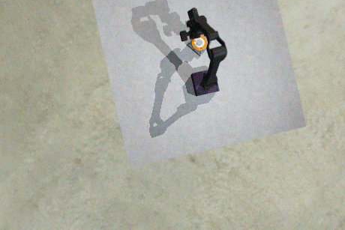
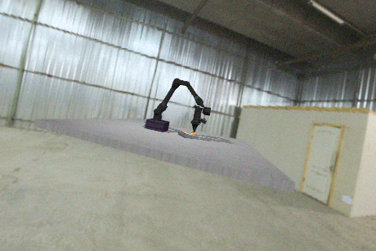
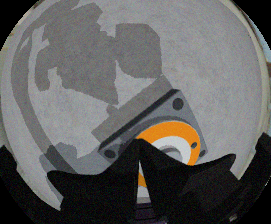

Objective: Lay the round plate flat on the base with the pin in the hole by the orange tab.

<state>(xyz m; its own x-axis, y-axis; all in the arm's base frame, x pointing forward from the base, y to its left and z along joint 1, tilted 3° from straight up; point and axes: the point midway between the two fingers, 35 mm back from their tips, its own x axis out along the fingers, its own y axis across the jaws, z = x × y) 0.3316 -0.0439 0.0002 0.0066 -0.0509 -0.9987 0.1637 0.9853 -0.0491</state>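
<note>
Right now my gripper tip is 3 cm past the round plate, 1 cm to the left of it and 1 cm above it.
</note>
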